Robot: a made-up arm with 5 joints.
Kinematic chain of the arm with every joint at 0, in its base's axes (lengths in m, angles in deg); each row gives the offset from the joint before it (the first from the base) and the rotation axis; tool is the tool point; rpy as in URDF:
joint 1: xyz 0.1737 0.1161 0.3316 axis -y
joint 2: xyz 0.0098 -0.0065 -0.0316 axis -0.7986 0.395 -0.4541
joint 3: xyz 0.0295 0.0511 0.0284 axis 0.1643 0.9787 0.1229
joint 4: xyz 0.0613 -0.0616 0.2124 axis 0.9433 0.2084 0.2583
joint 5: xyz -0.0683 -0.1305 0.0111 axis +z
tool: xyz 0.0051 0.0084 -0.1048 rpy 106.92 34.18 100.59
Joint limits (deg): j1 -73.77..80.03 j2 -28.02..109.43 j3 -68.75..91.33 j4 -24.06..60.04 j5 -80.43..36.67
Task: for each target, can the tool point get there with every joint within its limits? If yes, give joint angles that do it. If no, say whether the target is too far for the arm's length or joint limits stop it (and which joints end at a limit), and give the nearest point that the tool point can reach.
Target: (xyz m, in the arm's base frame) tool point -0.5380 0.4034 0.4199
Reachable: no: too far | nearest point -0.0258 0.1912 0.3783 | short by 0.556 m
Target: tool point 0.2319 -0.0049 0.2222
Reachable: yes | joints -54.81 3.23 71.91 17.76 -46.92
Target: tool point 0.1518 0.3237 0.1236
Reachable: no: joint limits stop it (at a limit: joint 1, joint 2, joint 4) | nearest point 0.2845 0.2879 0.2416 | short by 0.181 m
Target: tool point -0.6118 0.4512 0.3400
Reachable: no: too far | nearest point -0.0247 0.1951 0.3552 | short by 0.641 m
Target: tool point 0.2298 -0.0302 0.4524
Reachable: yes | joints 45.94 16.20 54.20 4.22 -49.77
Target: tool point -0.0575 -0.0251 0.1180
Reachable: no: joint limits stop it (at a limit: joint 1, joint 4, joint 5) | nearest point 0.0315 0.0176 0.2043 | short by 0.131 m
